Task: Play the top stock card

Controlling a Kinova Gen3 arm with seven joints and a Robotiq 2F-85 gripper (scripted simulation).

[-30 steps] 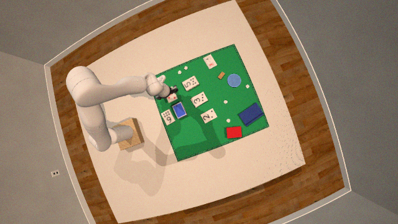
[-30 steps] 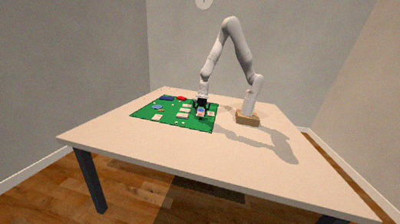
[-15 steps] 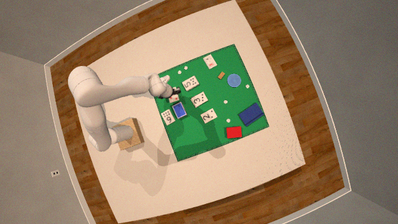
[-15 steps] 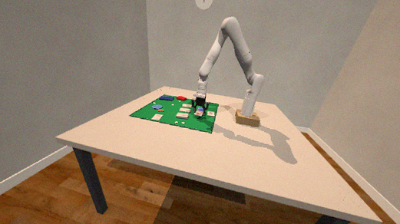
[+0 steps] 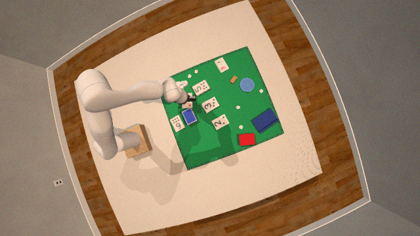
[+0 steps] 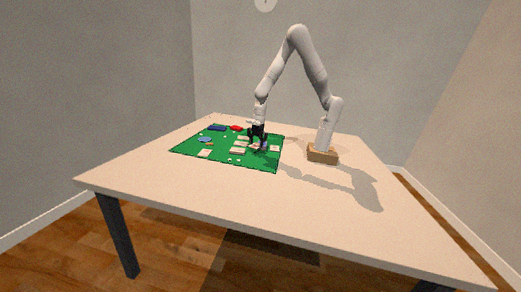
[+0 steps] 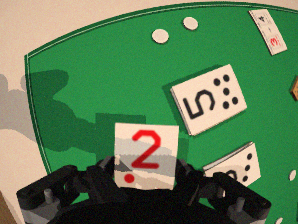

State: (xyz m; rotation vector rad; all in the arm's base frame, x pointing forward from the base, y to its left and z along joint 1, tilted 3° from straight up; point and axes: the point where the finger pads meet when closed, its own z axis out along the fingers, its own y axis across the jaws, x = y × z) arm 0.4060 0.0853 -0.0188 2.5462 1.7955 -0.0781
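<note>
Right now my hand is 160 mm short of the green mat, 100 mm to the left of it and 70 mm above it. From my hand the other things lie so: red block: 240 mm ahead, 350 mm to the right, 50 mm below.
</note>
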